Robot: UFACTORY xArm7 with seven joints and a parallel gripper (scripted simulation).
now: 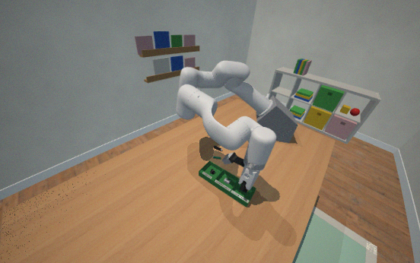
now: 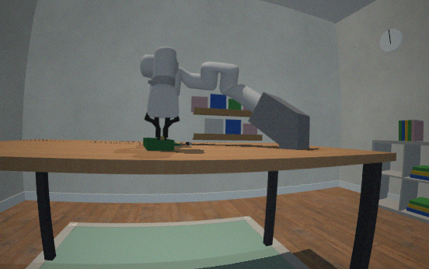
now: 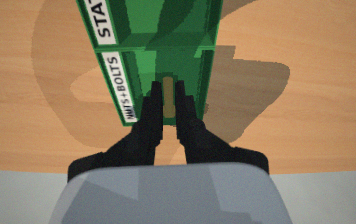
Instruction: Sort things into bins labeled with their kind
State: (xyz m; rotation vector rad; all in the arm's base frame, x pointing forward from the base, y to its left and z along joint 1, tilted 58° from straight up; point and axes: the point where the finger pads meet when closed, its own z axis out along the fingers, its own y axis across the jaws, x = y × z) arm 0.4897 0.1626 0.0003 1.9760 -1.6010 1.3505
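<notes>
Right now the white-grey piece is 9 cm to the right of my hand and 4 cm below it. Round my hand: black die: 1 cm behind, 17 cm to the right, 4 cm below; yellow piece: 1 cm to the left, 2 cm below; green battery: 11 cm behind, 20 cm to the right, 5 cm below.
</notes>
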